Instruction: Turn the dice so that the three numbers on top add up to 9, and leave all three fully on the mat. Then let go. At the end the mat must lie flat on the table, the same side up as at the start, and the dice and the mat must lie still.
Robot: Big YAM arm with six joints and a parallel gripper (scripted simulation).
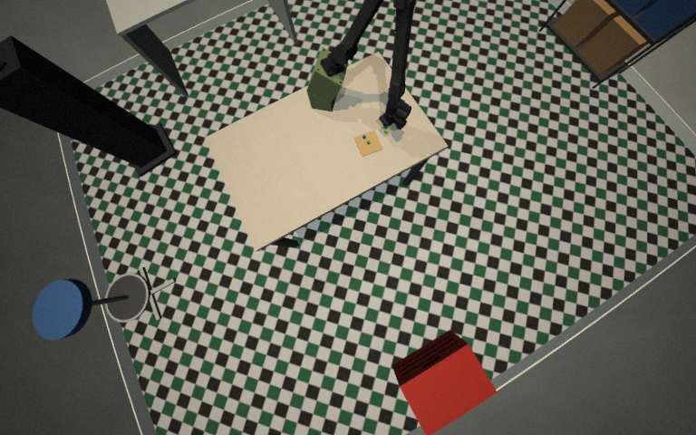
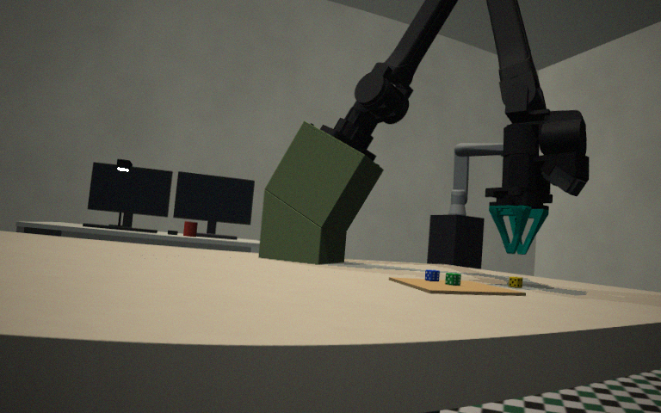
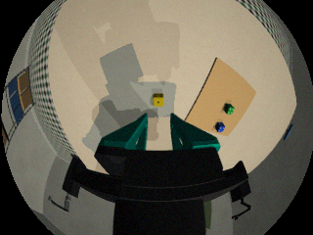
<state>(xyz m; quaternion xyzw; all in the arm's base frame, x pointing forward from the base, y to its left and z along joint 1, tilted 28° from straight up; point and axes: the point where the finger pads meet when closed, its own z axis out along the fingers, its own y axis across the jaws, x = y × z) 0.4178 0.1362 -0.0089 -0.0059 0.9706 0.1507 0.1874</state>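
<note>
The yellow die is 5 cm below my hand. Round my hand: blue die 13 cm to the right, 5 cm below, 5 cm behind; green die 14 cm to the right, 5 cm below; mat 14 cm to the right, 6 cm below.
</note>
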